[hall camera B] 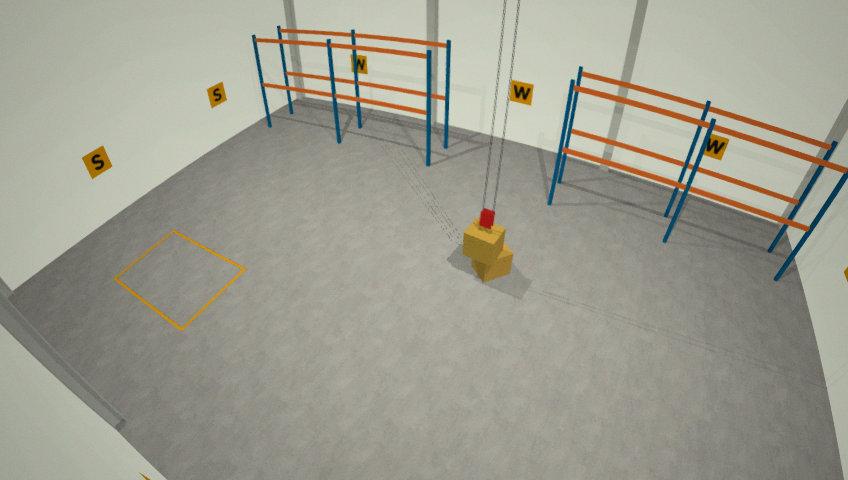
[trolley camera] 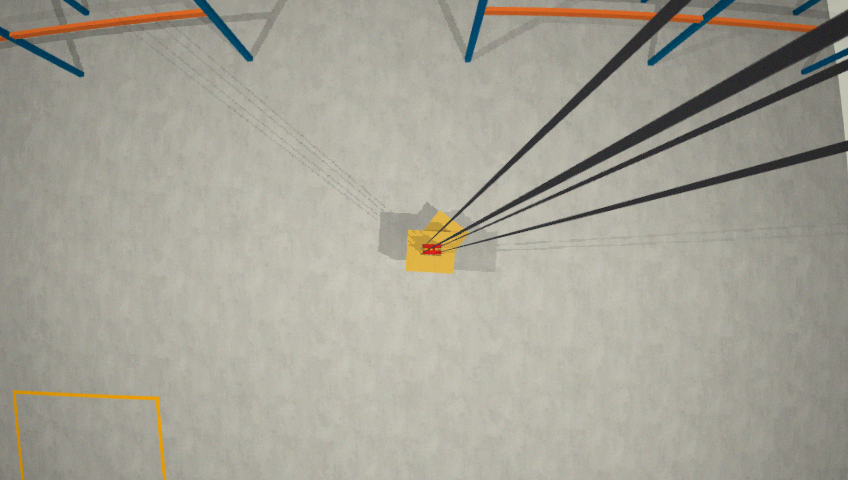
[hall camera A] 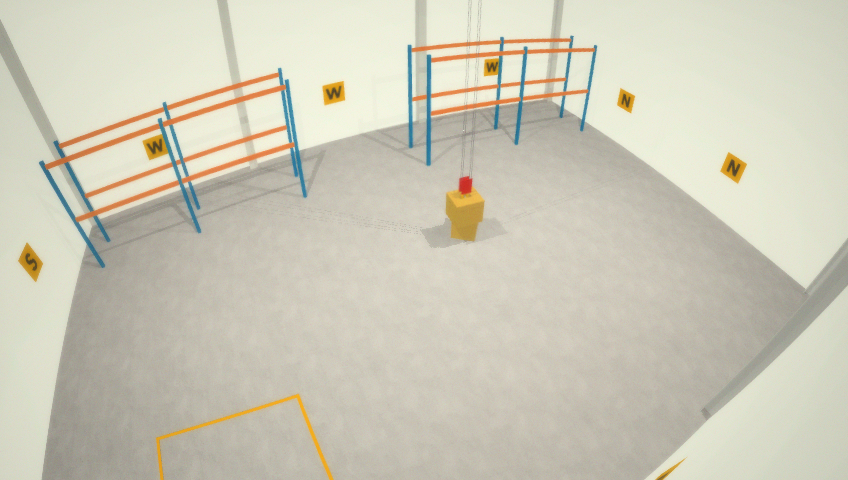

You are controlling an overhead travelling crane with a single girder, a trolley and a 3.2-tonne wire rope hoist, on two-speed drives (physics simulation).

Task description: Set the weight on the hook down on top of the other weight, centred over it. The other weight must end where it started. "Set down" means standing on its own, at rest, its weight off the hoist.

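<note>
My hook under its red block [hall camera A: 465, 185] [hall camera B: 487, 218] [trolley camera: 431, 249] holds the upper yellow weight [hall camera A: 464, 208] [hall camera B: 482, 242] [trolley camera: 429, 262] from above. The ropes look straight. The other yellow weight [hall camera A: 464, 231] [hall camera B: 498, 267] [trolley camera: 445, 221] is below it, turned at an angle to it. The upper weight overlaps it off centre: in the trolley camera the lower one sticks out at the top and right, in hall camera B at the right. Most of the lower weight's top is hidden. I cannot tell whether the two touch or whether the lower one stands level.
Two blue and orange racks stand along the W wall, one with a near post [hall camera A: 428, 113] [hall camera B: 428, 110], the other with an end post [hall camera A: 295, 139] [hall camera B: 561, 142]. A yellow outlined square [hall camera A: 227, 416] [hall camera B: 209, 249] [trolley camera: 86, 394] is marked on the floor, well away from the weights.
</note>
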